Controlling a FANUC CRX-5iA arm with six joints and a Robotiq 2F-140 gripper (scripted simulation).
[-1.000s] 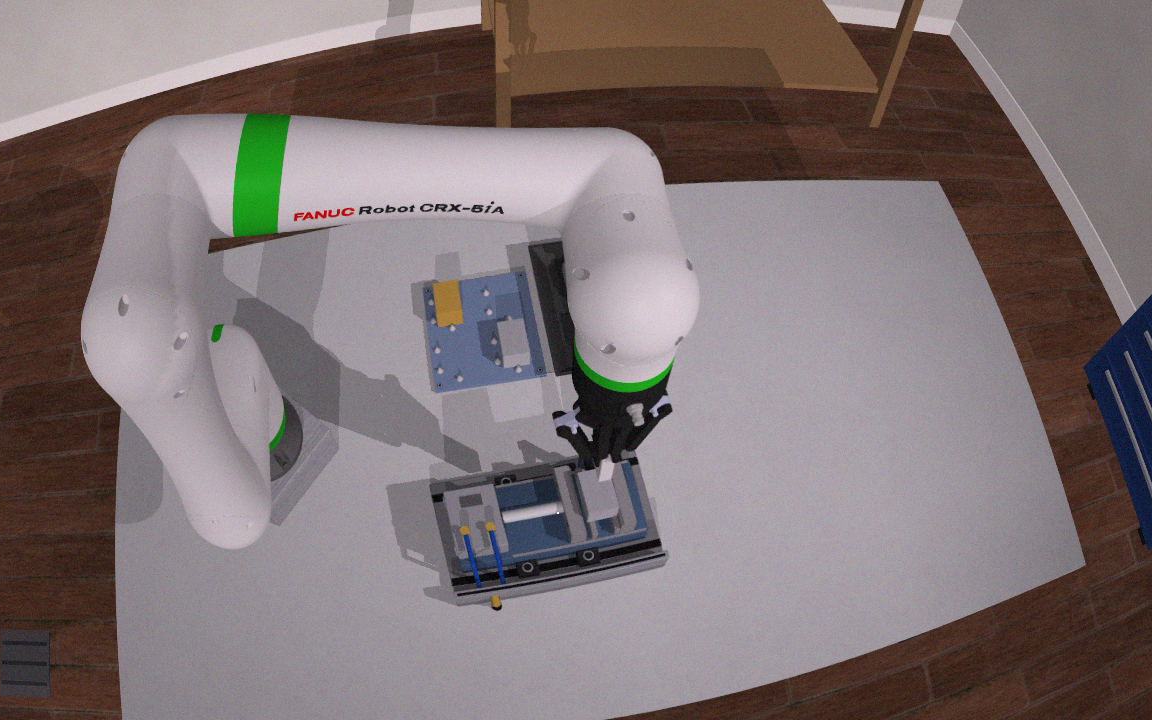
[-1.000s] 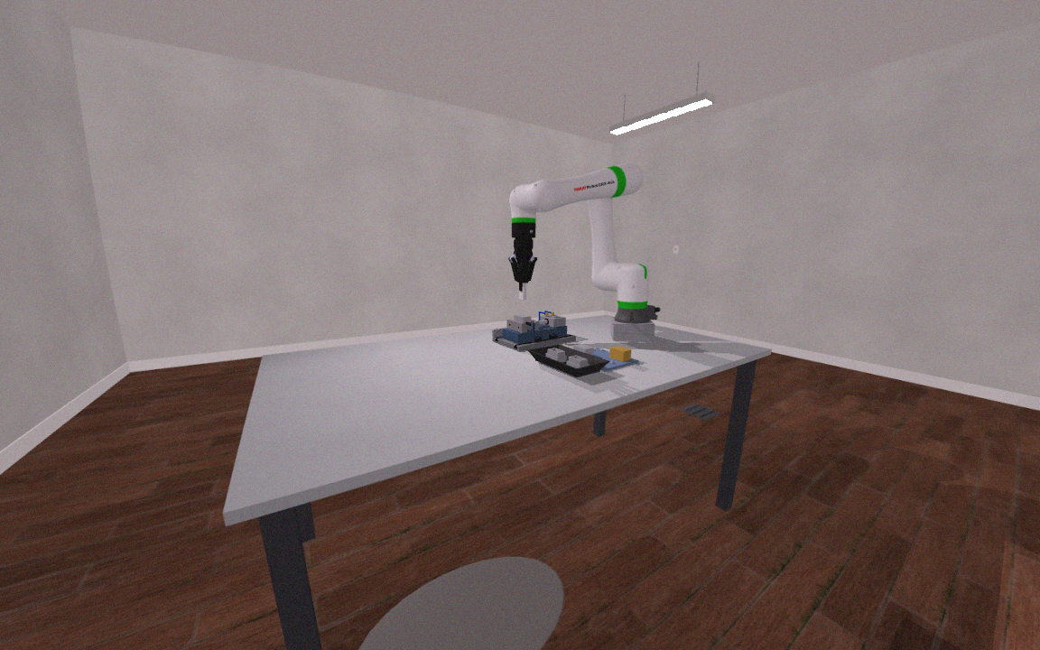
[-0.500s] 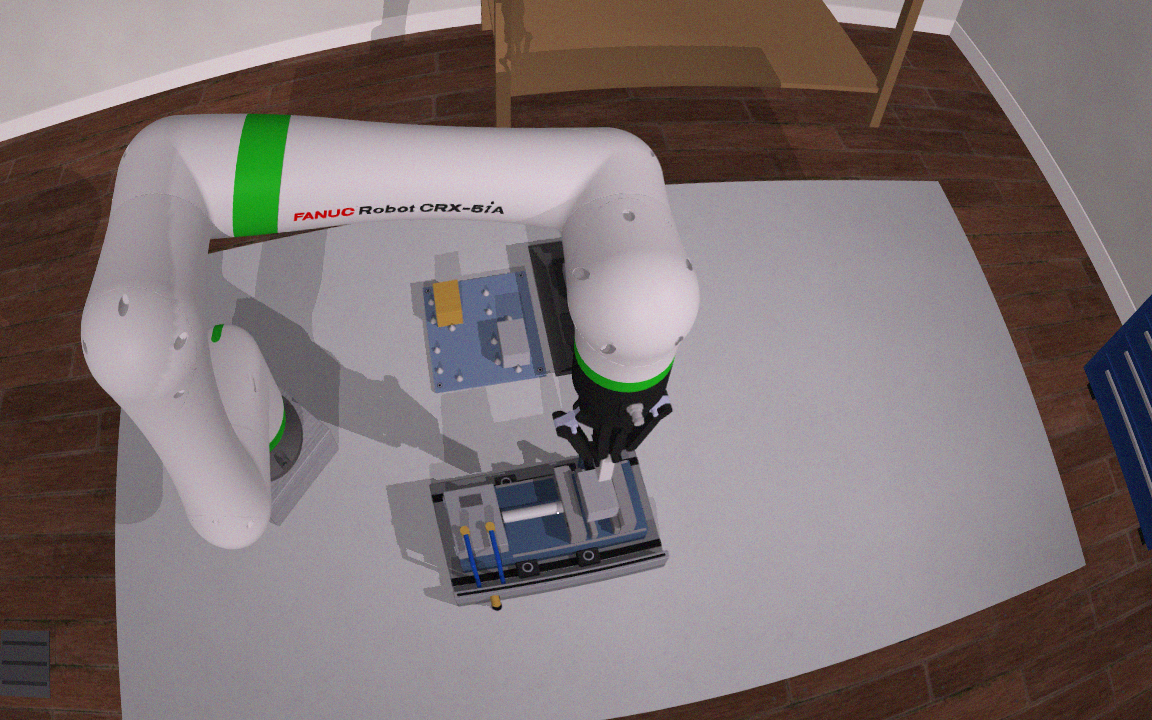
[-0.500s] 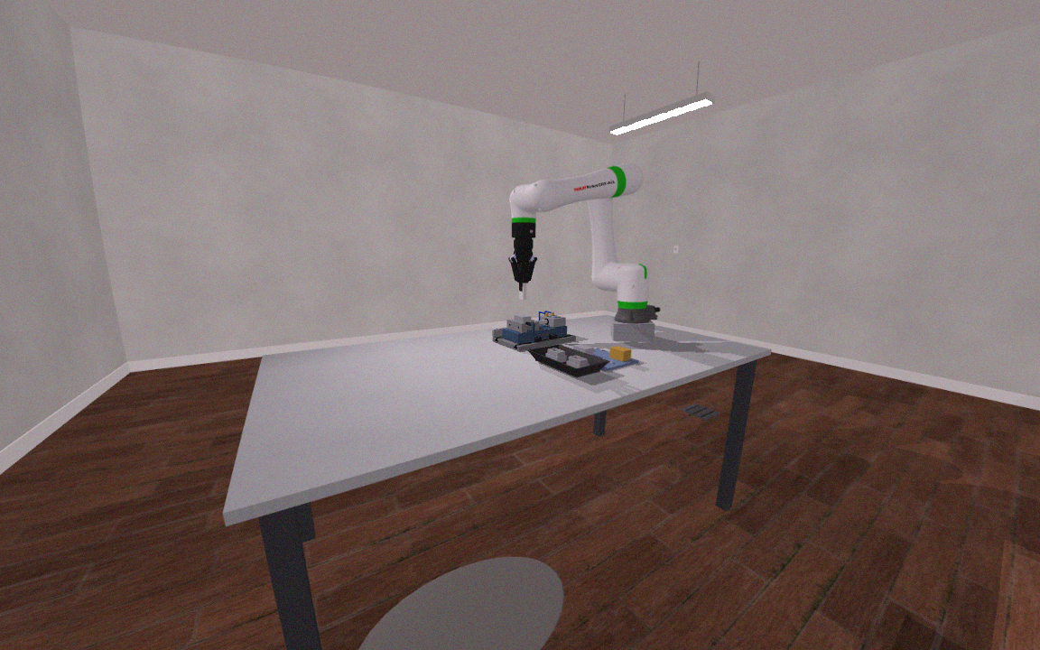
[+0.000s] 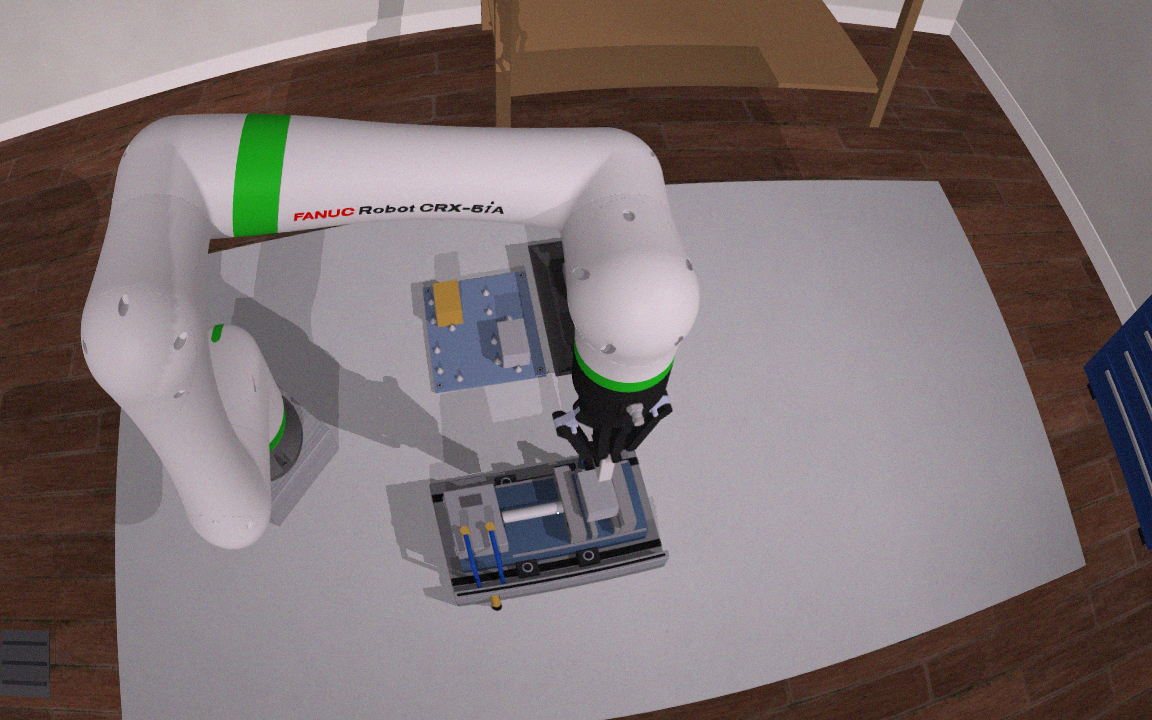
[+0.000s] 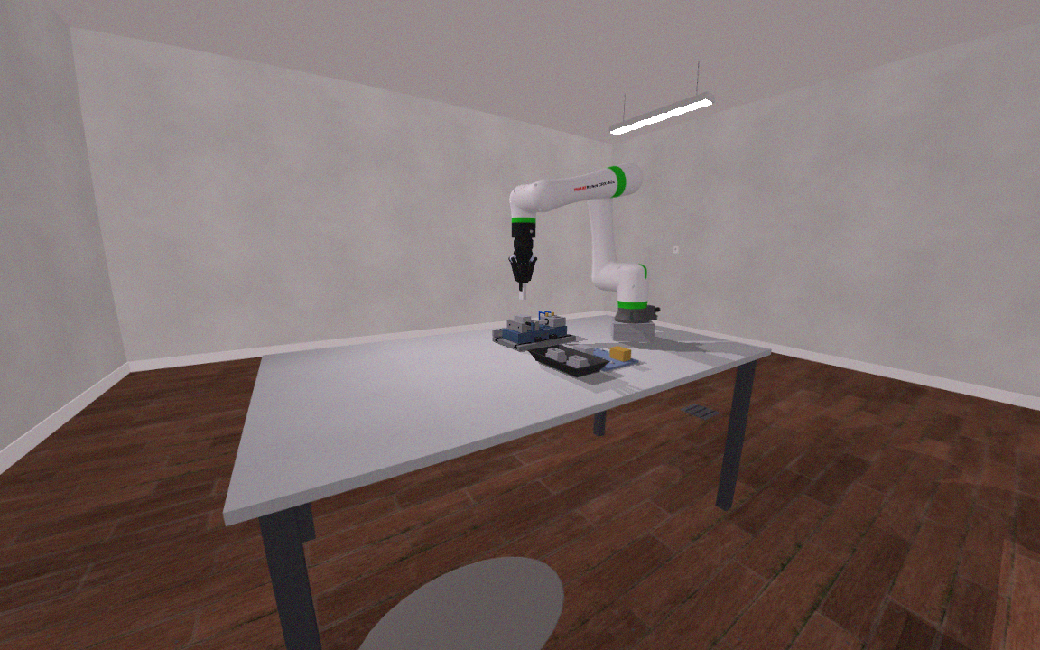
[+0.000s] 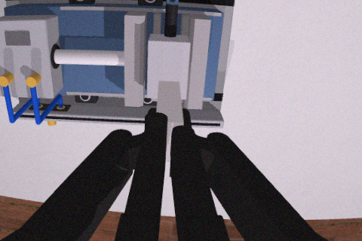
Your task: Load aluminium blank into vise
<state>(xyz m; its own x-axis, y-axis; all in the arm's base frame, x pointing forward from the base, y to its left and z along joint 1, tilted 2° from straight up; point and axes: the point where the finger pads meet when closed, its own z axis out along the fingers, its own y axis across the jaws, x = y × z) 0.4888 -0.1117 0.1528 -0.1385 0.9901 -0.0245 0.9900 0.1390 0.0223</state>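
Now: hand 1 cm past the dark work stop rod, 5 cm to the right of it and 12 cm above it. From my hand the other things lie so: fixed jaw: 3 cm ahead, 14 cm below; then white piston rod: 9 cm behind, 1 cm to the right, 14 cm below; then moving jaw: 4 cm behind, 14 cm below.
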